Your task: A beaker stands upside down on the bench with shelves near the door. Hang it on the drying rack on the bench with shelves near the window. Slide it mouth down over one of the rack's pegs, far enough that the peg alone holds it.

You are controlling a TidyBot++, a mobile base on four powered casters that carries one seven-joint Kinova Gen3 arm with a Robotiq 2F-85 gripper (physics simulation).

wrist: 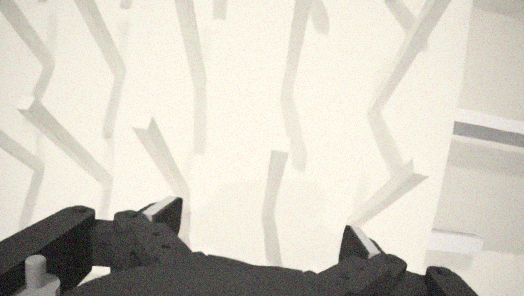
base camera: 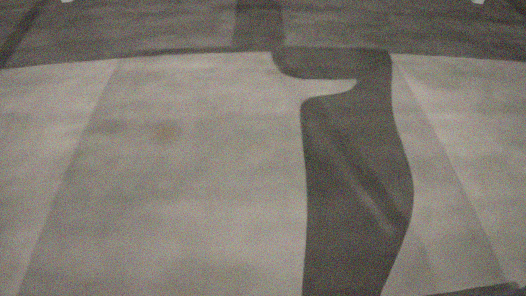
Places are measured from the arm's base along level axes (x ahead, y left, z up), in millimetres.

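Pixels of known places: gripper, fingertip midpoint: point(wrist: 260, 229).
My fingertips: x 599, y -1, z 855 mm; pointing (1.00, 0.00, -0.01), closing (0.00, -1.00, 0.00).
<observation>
Behind a point stands the place of what it marks.
The drying rack point(wrist: 245, 75) {x 710, y 34, z 947 mm} fills most of the wrist view as a pale board with several long pegs and their shadows. My gripper point(wrist: 260, 229) {x 599, y -1, z 855 mm} is open in front of the board, its two fingertips wide apart at the bottom of the wrist view. A peg point(wrist: 274, 185) {x 642, y -5, z 870 mm} shows between and beyond the fingertips, and another peg ends near the left fingertip. A faint rounded patch shows on the board behind the fingertips. No clear outline of the beaker can be made out in either view, and I cannot tell whether it is on a peg.
To the right of the rack in the wrist view are a pale ledge with a grey strip point(wrist: 487, 133) {x 968, y -378, z 956 mm} and a lower white ledge point(wrist: 457, 241) {x 1138, y -485, z 699 mm}. The base camera shows a blurred pale surface point(base camera: 200, 175) {x 367, y 78, z -396 mm} with a large dark shape point(base camera: 355, 150) right of centre, and a darker band across the top.
</observation>
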